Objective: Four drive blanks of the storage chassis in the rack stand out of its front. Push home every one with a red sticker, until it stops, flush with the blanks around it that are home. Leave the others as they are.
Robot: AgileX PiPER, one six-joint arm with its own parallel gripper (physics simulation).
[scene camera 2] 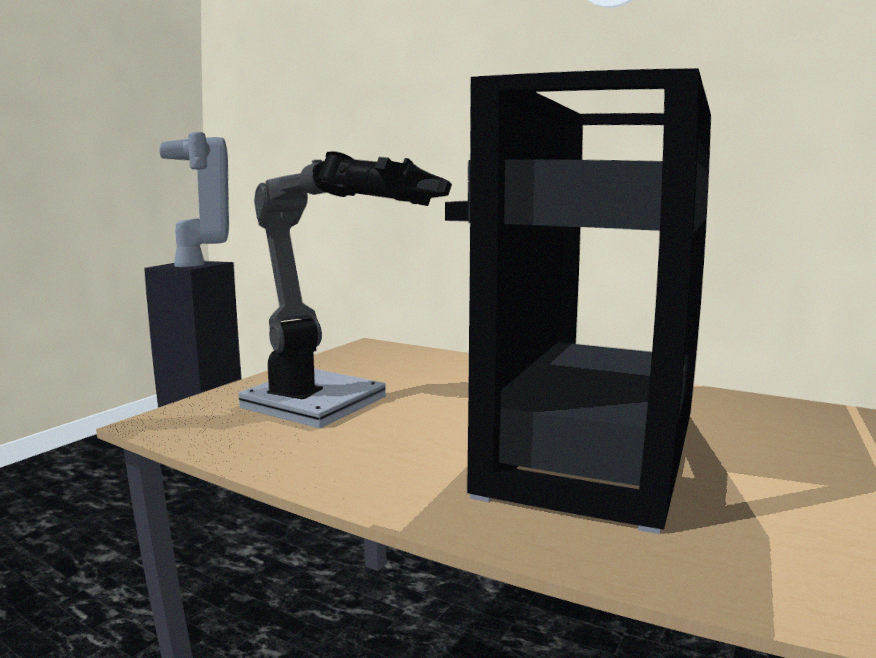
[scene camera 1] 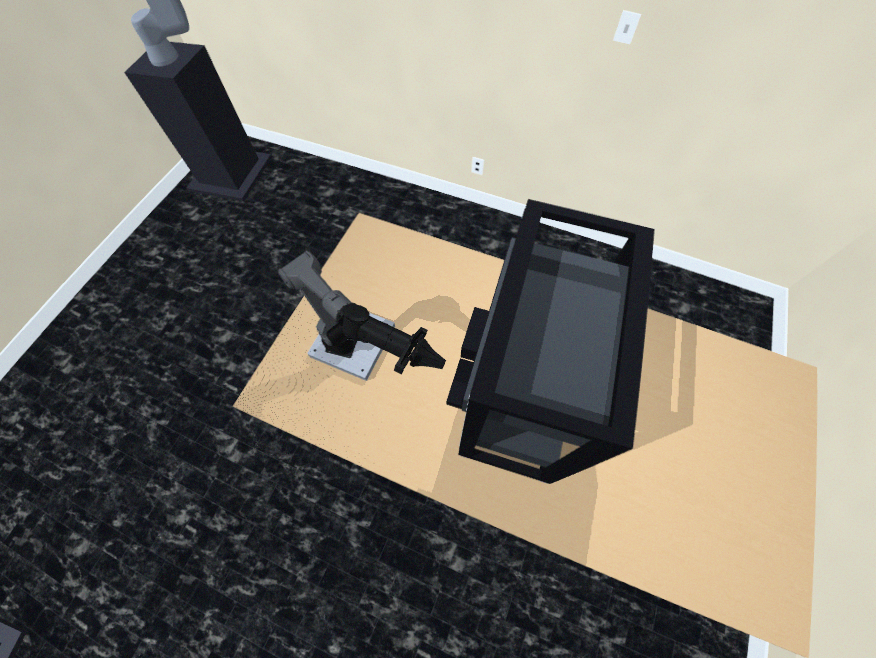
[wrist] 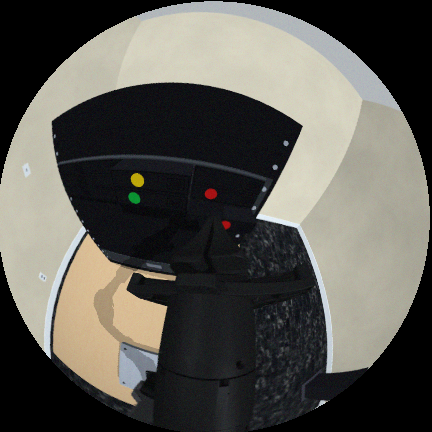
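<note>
My gripper (scene camera 1: 444,364) (scene camera 2: 448,186) (wrist: 215,221) is shut and holds nothing. Its tip is a short way in front of the storage chassis (scene camera 1: 580,339) (scene camera 2: 580,194), apart from it. The upper red-stickered blank (wrist: 210,193) looks flush with the front. The lower red-stickered blank (scene camera 1: 460,383) (scene camera 2: 456,211) (wrist: 226,225) stands out below and beyond the tip; the fingers partly cover its sticker in the wrist view. To the left in the wrist view, the yellow-stickered blank (scene camera 1: 475,331) (wrist: 137,180) stands out, above the green-stickered blank (wrist: 134,198), which also appears to stand out.
The black rack (scene camera 1: 640,318) (scene camera 2: 483,283) (wrist: 175,120) stands on the wooden table (scene camera 1: 708,495) (scene camera 2: 417,453) and surrounds the chassis. Another dark unit (scene camera 2: 573,439) sits low in the rack. A second, grey arm (scene camera 1: 161,35) (scene camera 2: 215,191) stands on a dark pedestal away from the table.
</note>
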